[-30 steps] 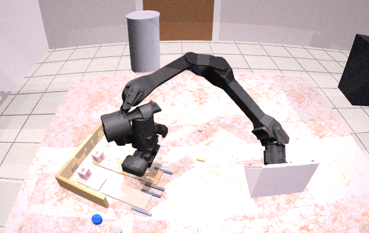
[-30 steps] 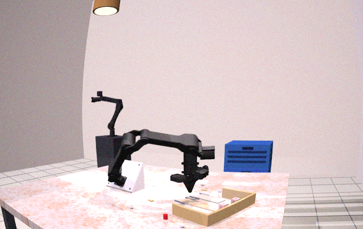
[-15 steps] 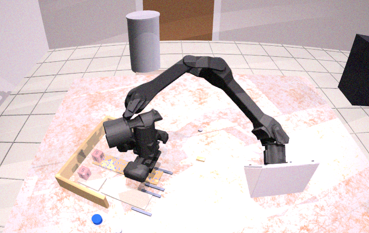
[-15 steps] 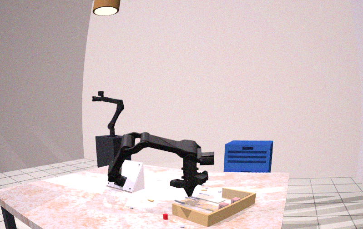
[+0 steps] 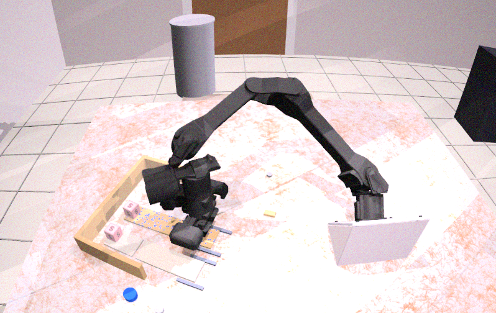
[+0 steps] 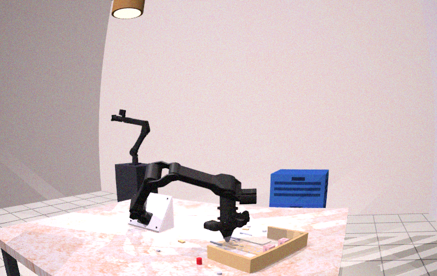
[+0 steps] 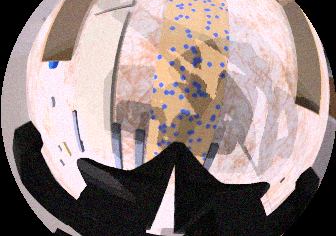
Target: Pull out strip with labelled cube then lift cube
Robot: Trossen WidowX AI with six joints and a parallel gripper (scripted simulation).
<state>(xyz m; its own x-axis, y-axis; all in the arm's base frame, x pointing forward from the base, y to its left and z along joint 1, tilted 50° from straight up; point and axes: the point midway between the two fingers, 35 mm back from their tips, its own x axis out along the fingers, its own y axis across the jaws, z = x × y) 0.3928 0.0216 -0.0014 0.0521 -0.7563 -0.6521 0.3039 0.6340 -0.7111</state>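
Now: gripper tip 80 mm to the right of the beige strip and 70 mm short of it. The rest, counted from my gripper tip: blue disc: 170 mm to the left, 140 mm ahead; then red cylinder: 240 mm to the right, 20 mm ahead; then tan chip: 160 mm behind, 80 mm to the right.
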